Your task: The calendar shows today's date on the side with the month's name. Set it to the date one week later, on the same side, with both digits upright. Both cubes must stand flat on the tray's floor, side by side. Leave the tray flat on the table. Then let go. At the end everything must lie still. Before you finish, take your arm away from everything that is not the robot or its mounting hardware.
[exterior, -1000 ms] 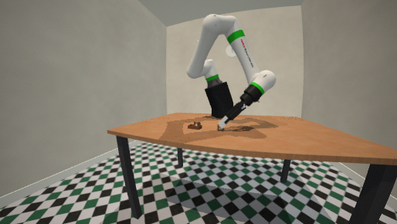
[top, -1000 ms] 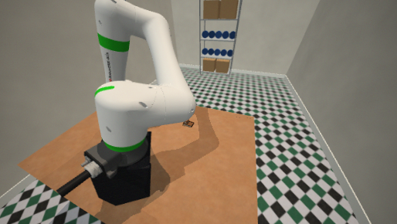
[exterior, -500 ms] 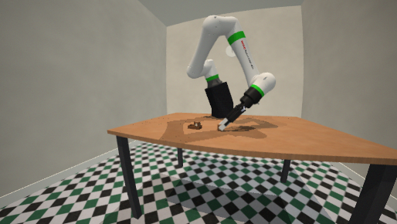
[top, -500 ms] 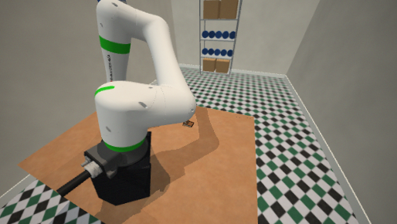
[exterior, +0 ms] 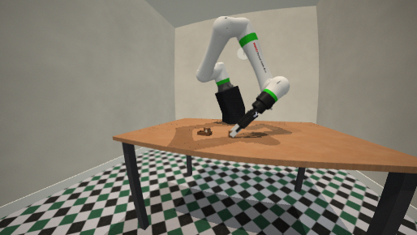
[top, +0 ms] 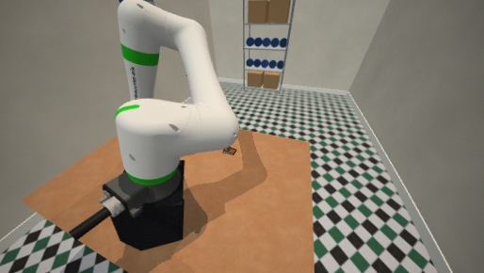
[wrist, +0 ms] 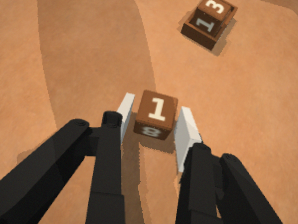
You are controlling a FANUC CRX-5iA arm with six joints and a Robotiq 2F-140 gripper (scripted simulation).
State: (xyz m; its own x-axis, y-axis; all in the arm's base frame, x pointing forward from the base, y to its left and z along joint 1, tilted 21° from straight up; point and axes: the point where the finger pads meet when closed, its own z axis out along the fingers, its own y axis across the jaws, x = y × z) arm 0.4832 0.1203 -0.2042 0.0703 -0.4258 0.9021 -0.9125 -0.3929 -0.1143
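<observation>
Now: the brown cube 10 mm ahead of my hand, 20 mm to the right of it and 20 mm below it. Also, from my hand: brown calendar tray (20 mm ahead, 180 mm to the right, 30 mm below).
</observation>
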